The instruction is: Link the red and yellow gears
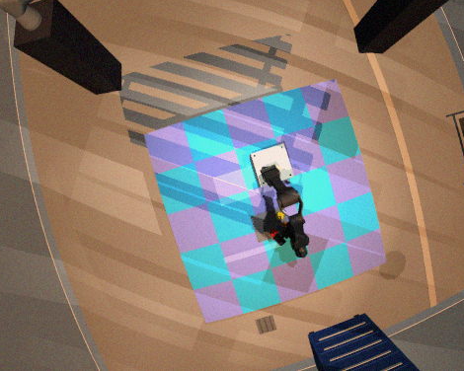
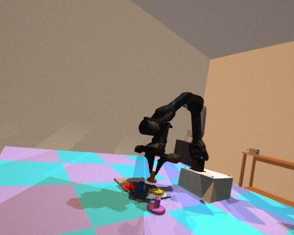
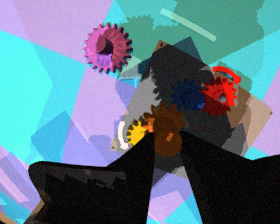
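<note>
The orange gear lies 1 cm below my gripper tip. From my gripper tip the other things lie so: red gear (7 cm below, 6 cm ahead, 5 cm to the right); blue gear (6 cm below, 4 cm ahead, 2 cm to the right); yellow gear (7 cm below, 4 cm behind, 1 cm to the right).
</note>
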